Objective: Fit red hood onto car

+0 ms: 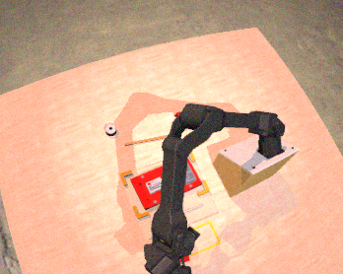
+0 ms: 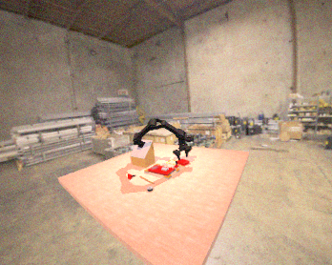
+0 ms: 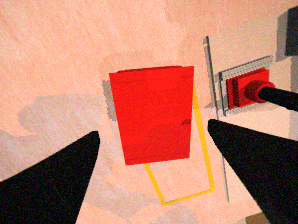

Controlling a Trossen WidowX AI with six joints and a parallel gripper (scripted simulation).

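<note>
Now: the red hood 3 cm below my gripper tip. Also, from my gripper tip: white wheel (4 cm ahead, 46 cm to the right, 3 cm below); thin wooden rod (7 cm behind, 39 cm to the right, 4 cm below).
</note>
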